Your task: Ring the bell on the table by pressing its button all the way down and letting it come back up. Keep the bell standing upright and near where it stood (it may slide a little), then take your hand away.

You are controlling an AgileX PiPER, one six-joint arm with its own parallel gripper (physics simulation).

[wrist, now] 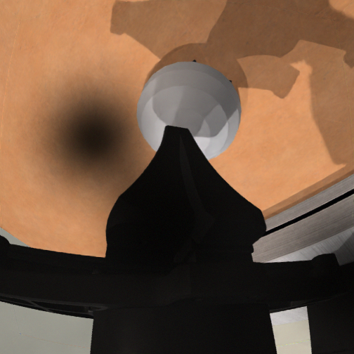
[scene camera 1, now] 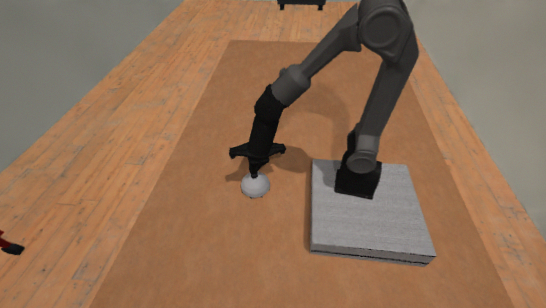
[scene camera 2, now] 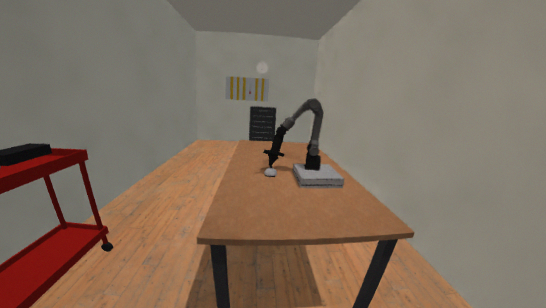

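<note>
The bell (scene camera 1: 255,187) (scene camera 2: 270,173) (wrist: 192,92) is a light grey dome standing upright on the brown table. My gripper (scene camera 1: 254,175) (scene camera 2: 271,166) (wrist: 173,140) is shut, with its fingertips together and nothing between them. It points down at the top of the dome, and the tips are at the dome's top centre, where the button sits. The black button is hidden behind the fingertips in the wrist view, and in the scene views it cannot be told apart from the dark tips. How far down the button is does not show clearly.
The arm's base stands on a grey slab (scene camera 1: 367,215) (scene camera 2: 320,176) (wrist: 310,220) to the right of the bell. The brown table (scene camera 1: 210,260) (scene camera 2: 300,215) has its left edge some way from the bell. A red cart (scene camera 2: 86,156) stands on the floor at the left.
</note>
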